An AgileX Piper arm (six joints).
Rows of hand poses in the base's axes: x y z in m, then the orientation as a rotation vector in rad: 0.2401 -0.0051 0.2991 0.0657 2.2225 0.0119; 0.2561 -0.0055 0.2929 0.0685 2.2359 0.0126; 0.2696 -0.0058 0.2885 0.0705 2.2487 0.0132; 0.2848 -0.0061 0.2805 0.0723 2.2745 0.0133; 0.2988 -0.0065 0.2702 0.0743 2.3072 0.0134; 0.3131 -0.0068 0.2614 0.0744 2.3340 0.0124; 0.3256 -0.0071 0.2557 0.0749 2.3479 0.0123; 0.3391 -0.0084 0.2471 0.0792 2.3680 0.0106
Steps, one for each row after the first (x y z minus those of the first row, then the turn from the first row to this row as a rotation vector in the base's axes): 0.0160 -0.0004 -0.0062 0.0017 0.0134 -0.0014; 0.0295 -0.0007 -0.0106 0.0030 0.0263 -0.0023; 0.0447 -0.0010 -0.0186 0.0041 0.0521 -0.0029; 0.0587 -0.0014 -0.0289 0.0054 0.0848 -0.0035; 0.0730 -0.0017 -0.0377 0.0051 0.1116 -0.0033; 0.0855 -0.0020 -0.0434 0.0054 0.1255 -0.0033; 0.0990 -0.0033 -0.0520 0.0060 0.1458 -0.0064
